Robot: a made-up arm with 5 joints.
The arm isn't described. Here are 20 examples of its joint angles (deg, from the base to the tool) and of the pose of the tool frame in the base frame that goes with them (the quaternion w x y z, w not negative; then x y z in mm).
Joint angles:
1: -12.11 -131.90 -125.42 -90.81 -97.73
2: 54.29 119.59 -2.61 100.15 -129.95
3: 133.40 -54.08 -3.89 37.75 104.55
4: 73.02 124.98 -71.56 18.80 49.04
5: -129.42 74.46 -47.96 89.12 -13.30
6: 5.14 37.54 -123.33 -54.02 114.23
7: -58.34 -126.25 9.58 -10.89 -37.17
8: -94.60 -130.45 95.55 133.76 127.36
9: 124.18 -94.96 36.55 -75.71 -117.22
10: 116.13 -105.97 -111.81 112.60 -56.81
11: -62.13 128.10 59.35 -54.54 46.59
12: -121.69 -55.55 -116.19 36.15 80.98
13: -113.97 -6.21 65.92 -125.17 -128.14
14: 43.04 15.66 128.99 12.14 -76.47
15: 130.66 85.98 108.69 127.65 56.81
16: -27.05 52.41 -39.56 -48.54 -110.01
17: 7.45 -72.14 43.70 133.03 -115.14
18: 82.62 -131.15 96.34 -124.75 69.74
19: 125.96 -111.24 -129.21 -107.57 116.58
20: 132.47 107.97 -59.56 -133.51 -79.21
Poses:
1: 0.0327 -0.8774 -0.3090 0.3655 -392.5 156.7 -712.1
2: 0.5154 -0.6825 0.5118 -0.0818 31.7 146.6 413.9
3: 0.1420 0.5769 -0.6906 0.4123 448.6 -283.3 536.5
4: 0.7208 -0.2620 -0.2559 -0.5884 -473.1 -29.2 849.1
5: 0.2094 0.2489 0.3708 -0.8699 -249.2 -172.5 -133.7
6: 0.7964 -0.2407 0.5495 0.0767 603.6 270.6 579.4
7: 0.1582 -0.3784 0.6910 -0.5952 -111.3 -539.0 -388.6
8: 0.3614 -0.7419 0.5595 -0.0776 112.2 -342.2 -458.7
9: 0.5695 -0.3068 0.4367 0.6252 5.6 539.0 840.1
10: 0.2398 0.8687 -0.3038 0.3091 244.2 59.9 426.4
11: 0.2683 -0.4140 -0.0288 0.8694 -631.5 667.8 57.4
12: 0.3419 0.1915 -0.9200 0.0040 66.2 -645.6 -151.8
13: 0.1634 0.7889 -0.2289 0.5463 714.8 -392.9 -313.8
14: 0.0380 0.8455 0.5307 -0.0454 355.7 230.6 193.9
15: 0.3703 -0.1582 0.0517 0.9139 -227.8 -278.1 548.7
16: 0.2937 -0.1709 -0.4044 -0.8491 146.5 661.1 547.2
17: 0.0993 0.3607 -0.2634 -0.8892 -184.7 595.5 -60.9
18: 0.8363 -0.4779 -0.1819 0.1977 -273.1 766.8 853.4
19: 0.0710 -0.1479 0.5400 0.8255 -111.5 655.0 649.7
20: 0.0861 0.3773 0.9197 -0.0666 -266.9 -407.2 -274.3
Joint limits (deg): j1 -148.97..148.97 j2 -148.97..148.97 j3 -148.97..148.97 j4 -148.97..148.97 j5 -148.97..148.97
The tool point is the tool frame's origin. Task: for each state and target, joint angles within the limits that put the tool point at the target. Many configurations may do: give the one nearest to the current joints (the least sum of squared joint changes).
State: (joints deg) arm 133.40 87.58 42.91 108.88 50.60
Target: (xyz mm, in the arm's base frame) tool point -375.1 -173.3 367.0
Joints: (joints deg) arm 128.37 101.77 25.84 70.95 57.87
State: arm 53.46 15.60 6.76 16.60 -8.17
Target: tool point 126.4 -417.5 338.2
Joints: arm 80.97 28.85 21.52 27.47 -13.99
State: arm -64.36 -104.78 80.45 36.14 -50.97
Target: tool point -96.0 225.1 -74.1
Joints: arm -24.62 -114.54 99.52 72.96 -60.34
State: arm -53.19 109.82 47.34 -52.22 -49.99
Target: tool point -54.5 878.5 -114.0
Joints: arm -70.01 97.06 74.76 -92.07 -26.87
